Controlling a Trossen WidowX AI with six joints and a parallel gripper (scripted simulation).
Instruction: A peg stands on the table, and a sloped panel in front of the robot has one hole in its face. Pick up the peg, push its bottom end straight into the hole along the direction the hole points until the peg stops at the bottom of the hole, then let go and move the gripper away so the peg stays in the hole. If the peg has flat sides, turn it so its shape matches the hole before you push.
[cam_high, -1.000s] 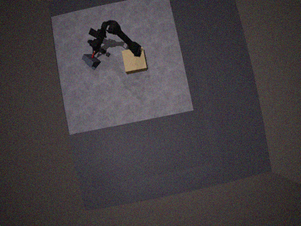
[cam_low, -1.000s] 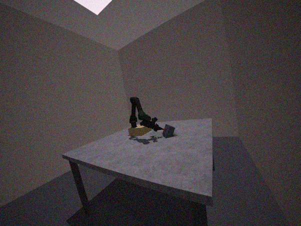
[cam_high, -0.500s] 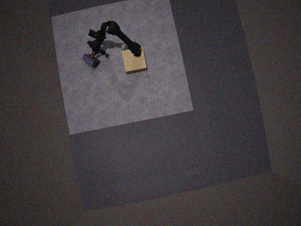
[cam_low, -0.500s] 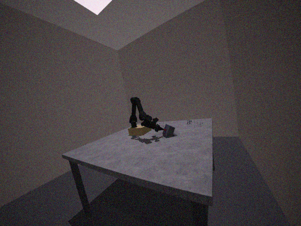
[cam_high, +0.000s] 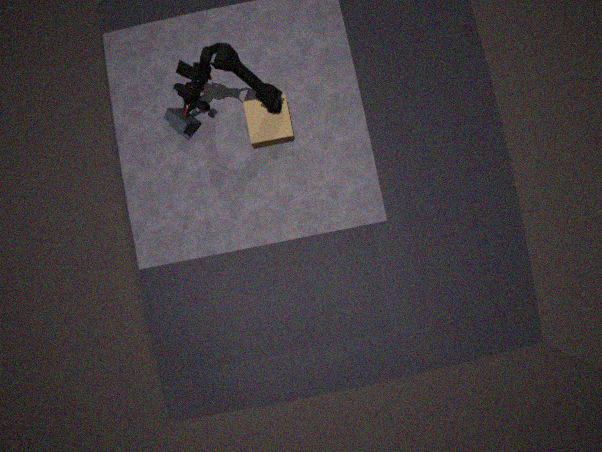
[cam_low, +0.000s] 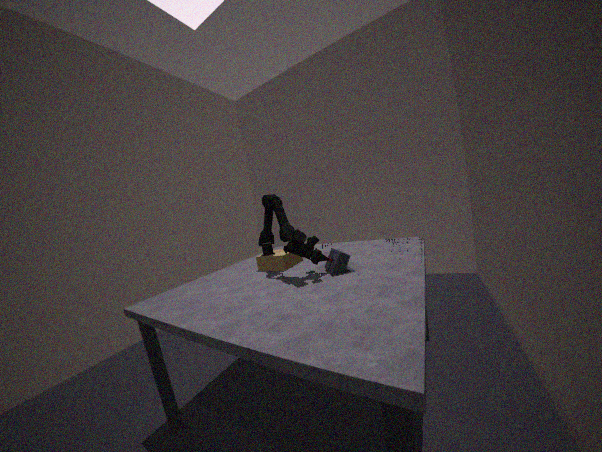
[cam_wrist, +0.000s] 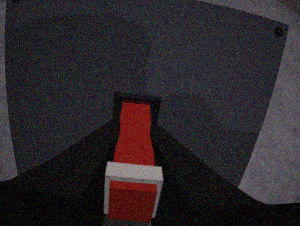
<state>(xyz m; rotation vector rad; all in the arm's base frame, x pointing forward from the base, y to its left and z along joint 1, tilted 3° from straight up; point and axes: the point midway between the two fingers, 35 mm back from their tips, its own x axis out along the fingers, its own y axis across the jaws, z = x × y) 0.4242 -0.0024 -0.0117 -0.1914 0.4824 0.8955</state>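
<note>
The red square peg is 1 cm behind my gripper tip, 1 cm to the right of it and 1 cm above it. Also, from my gripper tip: dark sloped panel 2 cm ahead, 3 cm to the left, 2 cm below.
</note>
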